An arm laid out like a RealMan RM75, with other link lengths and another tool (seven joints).
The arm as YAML. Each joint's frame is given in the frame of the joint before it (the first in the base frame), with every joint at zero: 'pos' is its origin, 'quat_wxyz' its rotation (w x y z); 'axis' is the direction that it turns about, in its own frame. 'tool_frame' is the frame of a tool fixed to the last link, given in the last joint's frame.
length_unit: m
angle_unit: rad
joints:
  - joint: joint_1
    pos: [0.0, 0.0, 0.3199]
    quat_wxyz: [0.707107, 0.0, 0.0, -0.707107]
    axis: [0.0, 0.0, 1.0]
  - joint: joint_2
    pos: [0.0, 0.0, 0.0]
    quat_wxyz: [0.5, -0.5, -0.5, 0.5]
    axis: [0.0, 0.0, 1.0]
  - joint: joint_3
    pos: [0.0, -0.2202, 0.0]
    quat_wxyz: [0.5, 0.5, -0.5, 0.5]
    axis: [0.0, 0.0, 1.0]
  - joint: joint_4
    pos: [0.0, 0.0, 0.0]
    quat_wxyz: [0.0, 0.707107, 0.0, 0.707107]
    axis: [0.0, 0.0, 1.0]
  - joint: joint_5
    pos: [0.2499, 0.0, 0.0]
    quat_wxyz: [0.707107, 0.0, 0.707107, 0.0]
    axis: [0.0, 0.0, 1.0]
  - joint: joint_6
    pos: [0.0, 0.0, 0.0]
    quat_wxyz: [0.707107, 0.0, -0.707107, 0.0]
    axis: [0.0, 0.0, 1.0]
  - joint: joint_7
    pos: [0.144, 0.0, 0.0]
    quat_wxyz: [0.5, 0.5, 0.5, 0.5]
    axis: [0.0, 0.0, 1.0]
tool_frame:
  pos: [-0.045, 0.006, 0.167]
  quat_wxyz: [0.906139, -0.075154, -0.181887, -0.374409]
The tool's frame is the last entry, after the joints.
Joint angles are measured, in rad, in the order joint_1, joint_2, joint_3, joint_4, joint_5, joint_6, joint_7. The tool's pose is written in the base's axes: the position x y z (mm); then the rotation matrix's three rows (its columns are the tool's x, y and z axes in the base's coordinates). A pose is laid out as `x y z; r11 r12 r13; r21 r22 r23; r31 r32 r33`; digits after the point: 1 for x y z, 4 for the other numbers.
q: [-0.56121, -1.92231, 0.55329, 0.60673, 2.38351, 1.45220, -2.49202]
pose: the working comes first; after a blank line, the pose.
Where each joint sits with the arm in this pose, in the base's axes (m; each line is computed from the numbers above, not from the rounded line before):
joint_1: 0.0000 0.0000 0.3199
joint_2: 0.0000 0.0000 0.3199
joint_3: -0.1750 0.1100 0.2441
joint_4: -0.1750 0.1100 0.2441
joint_5: -0.3337 0.2982 0.2872
joint_6: -0.3337 0.2982 0.2872
joint_7: -0.3347 0.3507 0.1531
the tool: -0.3279 0.3700 -0.0187

-327.9 370.0 -18.7; -0.6814 0.6772 0.2775; 0.7208 0.6868 0.0938; -0.1271 0.2639 -0.9561
